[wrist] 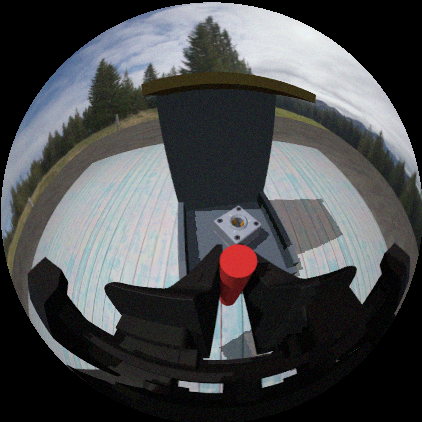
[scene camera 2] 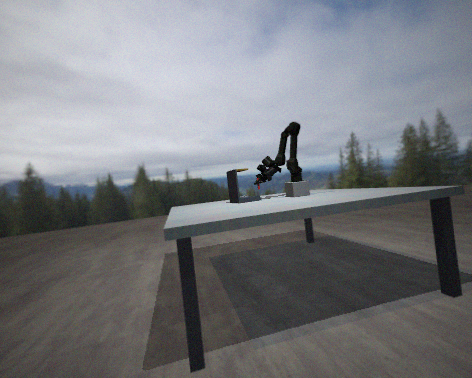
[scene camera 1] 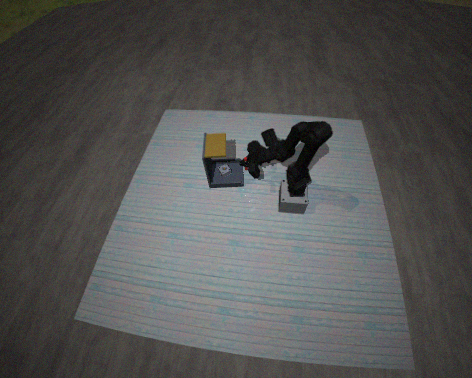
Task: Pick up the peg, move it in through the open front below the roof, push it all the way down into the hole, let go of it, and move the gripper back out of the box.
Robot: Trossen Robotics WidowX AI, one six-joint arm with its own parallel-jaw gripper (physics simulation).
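Pixels of known places: gripper, fingertip midpoint: (wrist: 228,249) (scene camera 2: 254,184) (scene camera 1: 239,163); arm's base, origin of the base link: (scene camera 2: 297,181) (scene camera 1: 296,190).
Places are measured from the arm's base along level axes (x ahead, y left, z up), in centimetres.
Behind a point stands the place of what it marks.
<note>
A red peg (wrist: 238,262) @(y -14.2, x 22.2, z 5.6 cm) (scene camera 2: 259,186) @(y -13.4, x 21.9, z -0.5 cm) is held between the fingertips of my gripper (wrist: 228,249) @(y -14.5, x 25.0, z 1.4 cm) (scene camera 1: 245,163) @(y -14.5, x 25.0, z 1.4 cm), which is shut on it. In scene camera 1 the fingers cover most of the peg. The peg is in front of the box's open side, above the table, outside the roof. The box has a dark back wall (wrist: 217,145) @(y -15.7, x 39.9, z 3.0 cm) (scene camera 2: 233,186) @(y -14.3, x 40.8, z 1.5 cm), a yellow roof (scene camera 1: 215,145) @(y -15.7, x 35.4, z 12.6 cm) (wrist: 225,82) @(y -15.3, x 30.8, z 11.6 cm) and a low-rimmed floor (scene camera 1: 227,179) @(y -12.9, x 31.6, z -9.0 cm). A light grey square block (wrist: 239,231) @(y -17.5, x 31.4, z -6.1 cm) (scene camera 1: 224,169) @(y -17.9, x 33.2, z -7.1 cm) with a round hole stands on that floor, beyond the peg in the wrist view.
The arm's grey base block (scene camera 1: 293,204) @(y 6.2, x 1.7, z -1.8 cm) (scene camera 2: 297,188) @(y 5.9, x 4.5, z -4.5 cm) stands to the right of the box on the table (scene camera 1: 240,275) @(y 34.4, x 24.6, z -9.9 cm) (scene camera 2: 310,207) @(y 60.8, x 38.2, z -9.9 cm). Low side rims (wrist: 277,230) @(y -23.7, x 31.2, z -7.0 cm) run along the box floor. The roof overhangs the rear part of the box.
</note>
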